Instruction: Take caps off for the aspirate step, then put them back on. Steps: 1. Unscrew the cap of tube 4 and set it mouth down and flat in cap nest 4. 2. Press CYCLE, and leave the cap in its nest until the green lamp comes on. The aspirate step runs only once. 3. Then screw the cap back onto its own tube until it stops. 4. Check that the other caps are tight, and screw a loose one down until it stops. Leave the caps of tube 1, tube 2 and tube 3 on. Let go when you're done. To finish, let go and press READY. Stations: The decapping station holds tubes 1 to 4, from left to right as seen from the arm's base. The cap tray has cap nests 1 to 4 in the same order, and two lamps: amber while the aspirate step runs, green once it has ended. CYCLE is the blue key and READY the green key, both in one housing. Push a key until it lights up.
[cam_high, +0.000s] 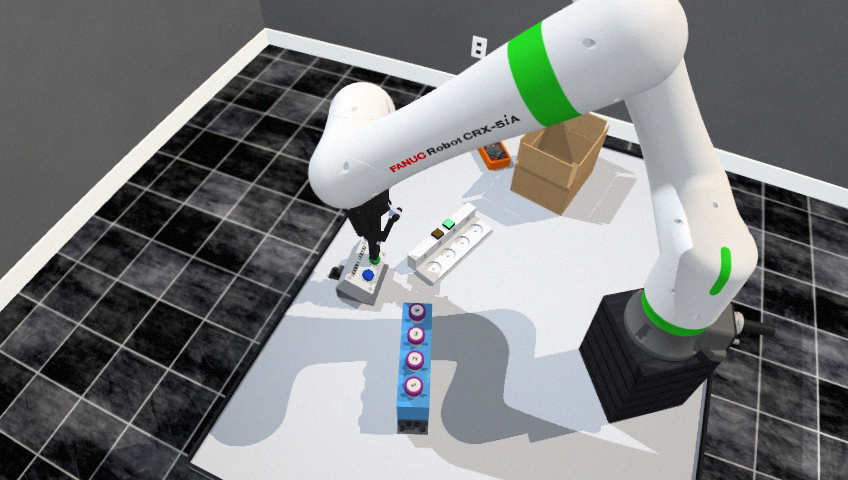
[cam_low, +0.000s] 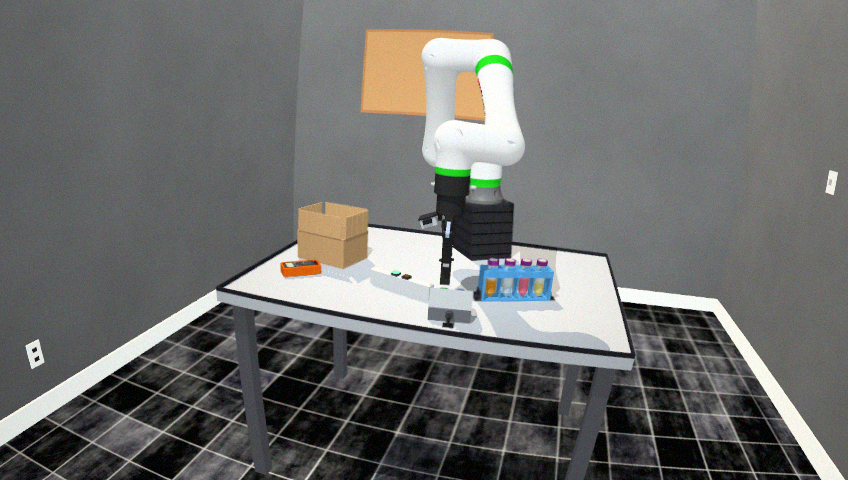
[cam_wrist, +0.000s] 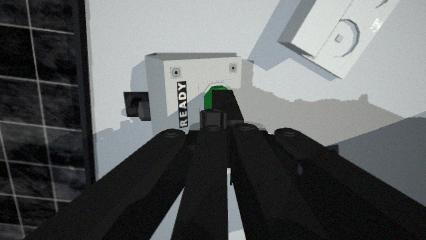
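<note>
The green ready key lies 50 mm below my hand. Round my hand: blue cycle key 50 mm below, 40 mm to the left; table edge 140 mm ahead, 110 mm below, 80 mm to the right; grey key housing 60 mm below, 20 mm to the left, 20 mm ahead.
</note>
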